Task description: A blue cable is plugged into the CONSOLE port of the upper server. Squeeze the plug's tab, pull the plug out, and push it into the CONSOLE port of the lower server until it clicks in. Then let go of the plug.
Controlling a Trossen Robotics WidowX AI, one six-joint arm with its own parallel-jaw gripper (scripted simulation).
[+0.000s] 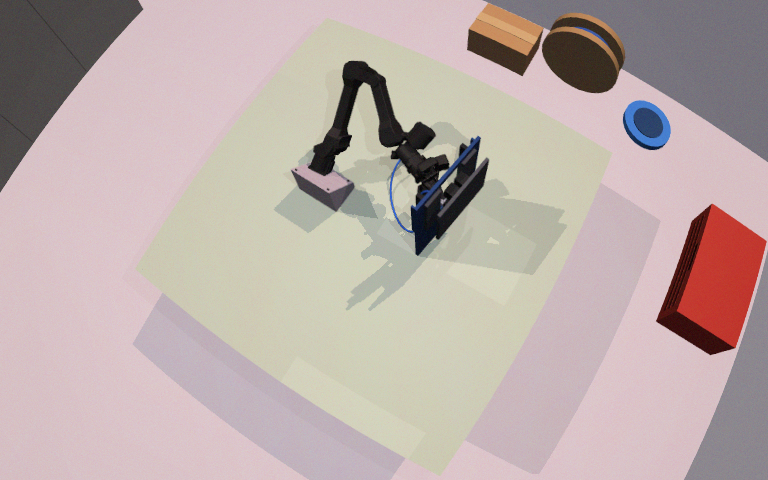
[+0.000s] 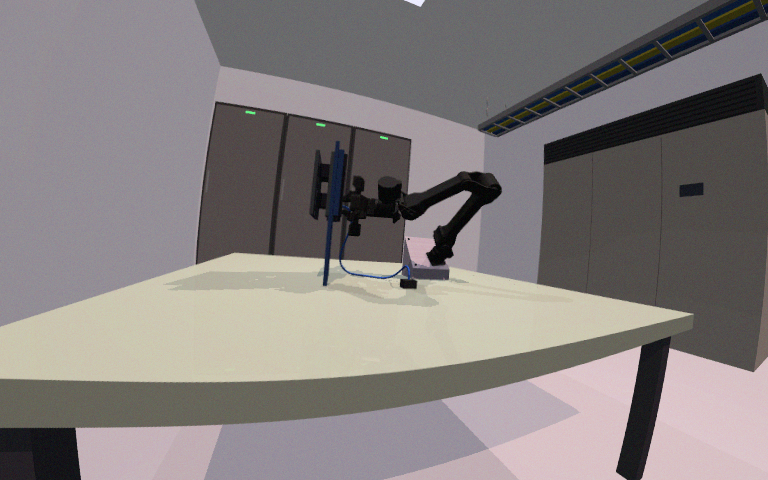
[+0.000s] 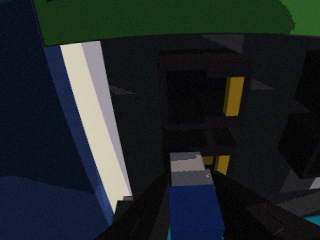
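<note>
There is my gripper (image 2: 330, 204), and I can see it in image 1 (image 1: 444, 200) and in image 3 (image 3: 189, 179) too. I also see a blue-framed rack (image 1: 424, 215). Image 2 shows the blue-framed rack as well (image 2: 338, 161), and so does image 3 (image 3: 57, 182).
</note>
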